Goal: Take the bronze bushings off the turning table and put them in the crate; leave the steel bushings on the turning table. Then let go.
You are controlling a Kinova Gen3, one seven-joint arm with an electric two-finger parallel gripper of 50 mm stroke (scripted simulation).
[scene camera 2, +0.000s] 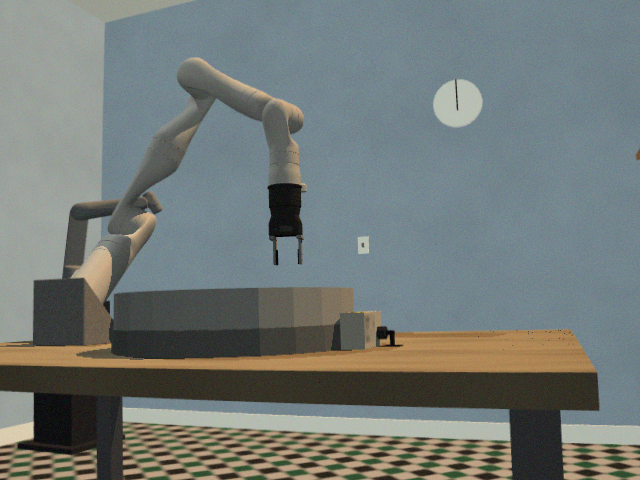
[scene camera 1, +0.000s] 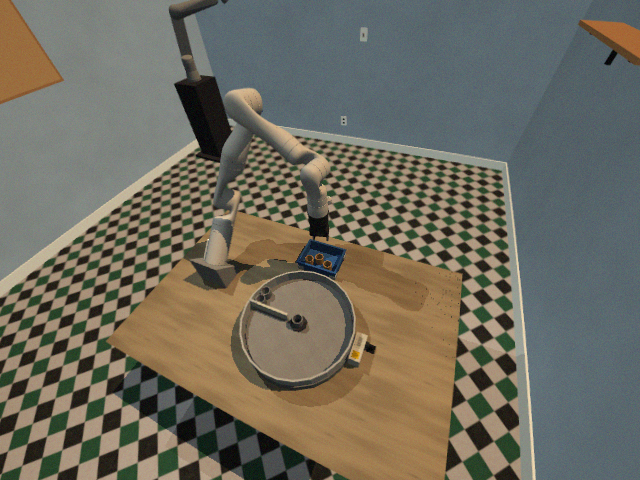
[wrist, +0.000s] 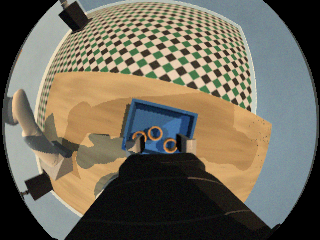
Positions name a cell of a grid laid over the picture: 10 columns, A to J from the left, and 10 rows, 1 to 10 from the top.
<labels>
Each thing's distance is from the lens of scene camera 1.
grey turning table (scene camera 1: E8): 100 cm
blue crate (scene camera 1: F6): 124 cm
The marked spots on the blue crate and the grey turning table are 51 cm apart.
</labels>
